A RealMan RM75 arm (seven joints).
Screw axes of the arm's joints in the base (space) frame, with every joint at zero. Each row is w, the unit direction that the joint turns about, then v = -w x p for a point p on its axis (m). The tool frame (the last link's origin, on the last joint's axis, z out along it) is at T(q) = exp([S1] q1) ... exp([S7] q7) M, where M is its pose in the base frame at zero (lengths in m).
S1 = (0, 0, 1, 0, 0, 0)
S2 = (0, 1, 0, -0.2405, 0, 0)
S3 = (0, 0, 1, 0, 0, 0)
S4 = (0, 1, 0, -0.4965, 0, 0)
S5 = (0, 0, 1, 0, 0, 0)
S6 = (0, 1, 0, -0.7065, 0, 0)
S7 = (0, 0, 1, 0, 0, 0)
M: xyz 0 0 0.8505 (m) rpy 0 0 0 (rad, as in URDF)
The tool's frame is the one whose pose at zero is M.
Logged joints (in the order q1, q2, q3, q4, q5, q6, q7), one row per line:
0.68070 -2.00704 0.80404 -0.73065 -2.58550 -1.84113 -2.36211
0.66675 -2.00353 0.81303 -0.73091 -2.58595 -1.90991 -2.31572
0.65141 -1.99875 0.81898 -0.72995 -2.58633 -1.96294 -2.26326
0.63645 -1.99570 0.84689 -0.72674 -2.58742 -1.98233 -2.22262
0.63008 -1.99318 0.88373 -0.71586 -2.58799 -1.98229 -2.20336
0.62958 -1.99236 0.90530 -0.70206 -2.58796 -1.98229 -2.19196
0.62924 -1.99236 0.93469 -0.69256 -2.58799 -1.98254 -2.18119
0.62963 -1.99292 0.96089 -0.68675 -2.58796 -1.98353 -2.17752
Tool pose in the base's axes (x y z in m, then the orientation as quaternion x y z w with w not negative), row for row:
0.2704 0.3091 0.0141 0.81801 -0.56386 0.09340 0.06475
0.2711 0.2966 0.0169 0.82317 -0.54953 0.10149 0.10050
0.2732 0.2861 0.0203 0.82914 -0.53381 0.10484 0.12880
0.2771 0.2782 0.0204 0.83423 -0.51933 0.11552 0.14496
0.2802 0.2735 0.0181 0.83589 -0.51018 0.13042 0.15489
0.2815 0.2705 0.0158 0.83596 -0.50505 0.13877 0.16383
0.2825 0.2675 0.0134 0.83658 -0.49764 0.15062 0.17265
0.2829 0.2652 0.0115 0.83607 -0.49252 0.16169 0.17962
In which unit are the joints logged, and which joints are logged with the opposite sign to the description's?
The joints are logged in radians. Opposite sign: q2, q3, q7.
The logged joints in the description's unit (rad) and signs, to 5 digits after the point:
0.68070 2.00704 -0.80404 -0.73065 -2.58550 -1.84113 2.36211
0.66675 2.00353 -0.81303 -0.73091 -2.58595 -1.90991 2.31572
0.65141 1.99875 -0.81898 -0.72995 -2.58633 -1.96294 2.26326
0.63645 1.99570 -0.84689 -0.72674 -2.58742 -1.98233 2.22262
0.63008 1.99318 -0.88373 -0.71586 -2.58799 -1.98229 2.20336
0.62958 1.99236 -0.90530 -0.70206 -2.58796 -1.98229 2.19196
0.62924 1.99236 -0.93469 -0.69256 -2.58799 -1.98254 2.18119
0.62963 1.99292 -0.96089 -0.68675 -2.58796 -1.98353 2.17752

